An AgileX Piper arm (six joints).
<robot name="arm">
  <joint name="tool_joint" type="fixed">
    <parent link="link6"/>
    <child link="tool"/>
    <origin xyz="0 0 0"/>
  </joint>
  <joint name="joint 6" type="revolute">
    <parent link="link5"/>
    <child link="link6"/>
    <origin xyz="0 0.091 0" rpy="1.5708 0 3.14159"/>
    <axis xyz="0 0 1"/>
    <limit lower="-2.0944" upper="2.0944"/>
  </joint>
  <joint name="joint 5" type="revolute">
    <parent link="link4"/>
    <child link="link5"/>
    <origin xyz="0 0 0" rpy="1.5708 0 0"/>
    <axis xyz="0 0 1"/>
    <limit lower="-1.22" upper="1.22"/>
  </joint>
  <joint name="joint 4" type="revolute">
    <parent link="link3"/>
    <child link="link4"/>
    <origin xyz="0.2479 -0.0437 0" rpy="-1.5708 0 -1.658"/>
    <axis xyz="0 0 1"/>
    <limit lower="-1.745" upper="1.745"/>
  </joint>
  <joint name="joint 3" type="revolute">
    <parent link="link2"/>
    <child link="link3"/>
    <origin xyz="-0.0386 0.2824 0" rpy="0 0 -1.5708"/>
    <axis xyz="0 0 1"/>
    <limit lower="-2.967" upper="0"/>
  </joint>
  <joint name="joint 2" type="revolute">
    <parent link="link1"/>
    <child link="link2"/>
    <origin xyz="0 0 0" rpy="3.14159 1.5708 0"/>
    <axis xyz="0 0 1"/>
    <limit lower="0" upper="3.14"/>
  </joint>
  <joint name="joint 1" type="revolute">
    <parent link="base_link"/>
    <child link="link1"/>
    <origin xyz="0 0 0.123" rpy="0 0 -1.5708"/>
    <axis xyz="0 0 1"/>
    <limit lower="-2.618" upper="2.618"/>
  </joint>
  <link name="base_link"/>
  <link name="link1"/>
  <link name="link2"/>
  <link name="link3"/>
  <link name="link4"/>
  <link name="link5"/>
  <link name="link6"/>
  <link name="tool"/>
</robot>
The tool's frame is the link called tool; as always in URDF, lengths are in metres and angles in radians.
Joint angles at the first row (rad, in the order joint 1, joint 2, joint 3, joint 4, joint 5, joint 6):
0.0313 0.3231 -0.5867 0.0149 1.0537 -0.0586
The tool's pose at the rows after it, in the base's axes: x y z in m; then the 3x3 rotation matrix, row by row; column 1 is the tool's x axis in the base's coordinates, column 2 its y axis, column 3 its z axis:
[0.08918 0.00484 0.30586], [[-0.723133 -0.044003 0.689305], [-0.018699 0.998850 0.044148], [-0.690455 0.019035 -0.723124]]
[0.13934 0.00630 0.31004], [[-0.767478 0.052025 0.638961], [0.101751 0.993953 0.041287], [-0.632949 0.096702 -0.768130]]
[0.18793 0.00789 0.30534], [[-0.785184 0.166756 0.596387], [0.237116 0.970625 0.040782], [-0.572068 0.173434 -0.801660]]
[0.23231 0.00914 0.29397], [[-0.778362 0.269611 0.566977], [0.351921 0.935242 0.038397], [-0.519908 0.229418 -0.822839]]
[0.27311 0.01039 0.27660], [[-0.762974 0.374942 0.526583], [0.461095 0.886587 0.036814], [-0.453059 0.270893 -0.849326]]
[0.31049 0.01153 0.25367], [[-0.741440 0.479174 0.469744], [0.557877 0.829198 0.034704], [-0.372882 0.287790 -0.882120]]
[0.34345 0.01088 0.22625], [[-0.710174 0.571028 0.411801], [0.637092 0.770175 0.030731], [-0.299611 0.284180 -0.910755]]
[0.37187 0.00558 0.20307], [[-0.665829 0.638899 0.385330], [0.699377 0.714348 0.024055], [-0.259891 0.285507 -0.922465]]
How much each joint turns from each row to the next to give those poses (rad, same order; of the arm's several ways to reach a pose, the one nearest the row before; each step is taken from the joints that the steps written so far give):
-0.0002 0.2464 -0.0649 0.0125 -0.0756 0.0471
0.0002 0.2308 -0.0833 -0.0002 -0.0799 0.1207
0.0000 0.2080 -0.0823 0.0029 -0.0715 0.1351
-0.0001 0.1820 -0.0764 0.0000 -0.0693 0.1195
0.0001 0.1720 -0.0805 0.0010 -0.0431 0.1189
0.0000 0.1672 -0.0875 0.0000 -0.0141 0.1134
-0.0049 0.1571 -0.0852 0.0000 -0.0070 0.0952
-0.0163 0.1296 -0.0840 0.0011 -0.0162 0.0677

